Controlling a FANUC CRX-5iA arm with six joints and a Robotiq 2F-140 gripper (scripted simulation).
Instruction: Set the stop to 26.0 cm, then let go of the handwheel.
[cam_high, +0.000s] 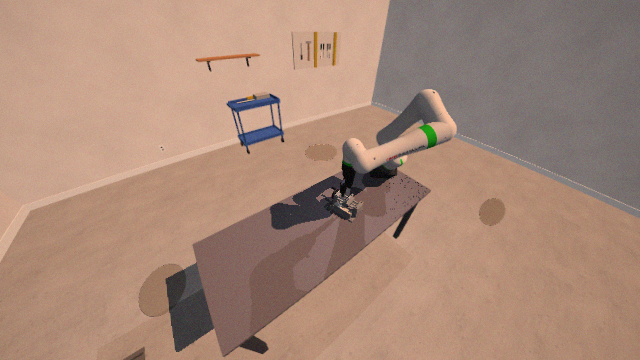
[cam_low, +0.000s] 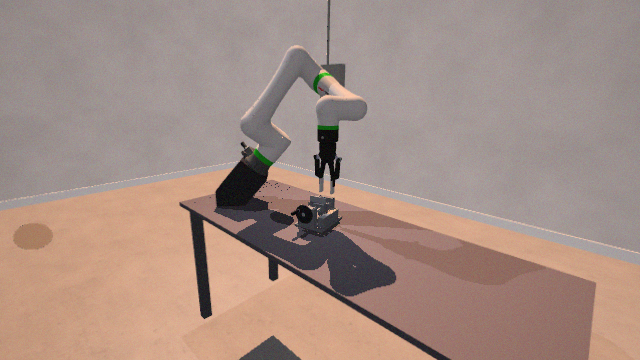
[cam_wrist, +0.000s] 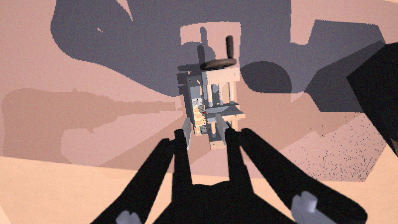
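My hand is 140 mm to the left of the handwheel, 100 mm above it and 30 mm past it. Also, from my hand: grey stop fixture (100 mm below, 40 mm behind).
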